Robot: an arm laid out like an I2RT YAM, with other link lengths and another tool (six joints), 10 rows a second.
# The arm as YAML. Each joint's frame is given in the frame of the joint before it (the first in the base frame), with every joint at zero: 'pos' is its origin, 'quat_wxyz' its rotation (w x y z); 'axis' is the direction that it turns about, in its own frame. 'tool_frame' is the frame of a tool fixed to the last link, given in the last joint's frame.
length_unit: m
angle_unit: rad
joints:
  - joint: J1
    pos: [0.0, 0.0, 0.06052]
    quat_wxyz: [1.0, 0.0, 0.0, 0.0]
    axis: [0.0, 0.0, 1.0]
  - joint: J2
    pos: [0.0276, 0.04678, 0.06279]
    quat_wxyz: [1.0, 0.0, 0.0, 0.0]
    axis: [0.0, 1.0, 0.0]
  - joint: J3
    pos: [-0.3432, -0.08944, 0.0]
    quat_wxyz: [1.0, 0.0, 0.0, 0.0]
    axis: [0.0, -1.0, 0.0]
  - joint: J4
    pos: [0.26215, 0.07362, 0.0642]
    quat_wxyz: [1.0, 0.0, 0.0, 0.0]
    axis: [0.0, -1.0, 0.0]
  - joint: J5
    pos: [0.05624, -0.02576, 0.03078]
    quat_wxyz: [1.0, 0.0, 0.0, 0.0]
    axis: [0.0, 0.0, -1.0]
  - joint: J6
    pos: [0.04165, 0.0, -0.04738]
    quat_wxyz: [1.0, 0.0, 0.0, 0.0]
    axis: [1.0, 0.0, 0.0]
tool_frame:
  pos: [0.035, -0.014, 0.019]
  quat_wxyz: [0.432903, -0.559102, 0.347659, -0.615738]
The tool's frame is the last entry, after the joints.
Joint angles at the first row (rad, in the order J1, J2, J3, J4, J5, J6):
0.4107, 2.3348, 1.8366, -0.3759, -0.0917, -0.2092
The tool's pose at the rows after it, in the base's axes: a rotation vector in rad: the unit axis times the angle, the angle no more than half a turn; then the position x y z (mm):
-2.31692, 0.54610, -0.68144, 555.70, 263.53, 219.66
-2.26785, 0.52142, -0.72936, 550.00, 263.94, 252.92
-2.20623, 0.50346, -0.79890, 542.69, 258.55, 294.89
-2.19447, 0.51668, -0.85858, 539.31, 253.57, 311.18
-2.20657, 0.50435, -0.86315, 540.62, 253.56, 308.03
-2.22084, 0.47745, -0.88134, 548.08, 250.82, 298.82
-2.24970, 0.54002, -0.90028, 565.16, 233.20, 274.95
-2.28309, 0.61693, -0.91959, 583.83, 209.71, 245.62
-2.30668, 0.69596, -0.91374, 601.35, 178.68, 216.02
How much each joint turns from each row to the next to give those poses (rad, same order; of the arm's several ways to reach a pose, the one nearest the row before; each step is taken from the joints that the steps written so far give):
0.0282, -0.0221, 0.0107, -0.0016, 0.0011, 0.0003
0.0046, -0.0530, 0.0057, 0.0019, 0.0000, 0.0000
-0.0019, -0.0668, 0.0088, 0.0012, 0.0076, 0.0000
0.0000, -0.0282, 0.0000, 0.0004, 0.0397, -0.0003
-0.0012, 0.0057, -0.0004, 0.0011, 0.0027, -0.0149
-0.0107, 0.0206, 0.0000, 0.0218, -0.0004, -0.0343
-0.0347, 0.0446, 0.0000, 0.0179, 0.0248, 0.0003
-0.0431, 0.0538, 0.0000, 0.0210, 0.0278, 0.0004
-0.0561, 0.0523, 0.0000, 0.0156, 0.0000, 0.0004

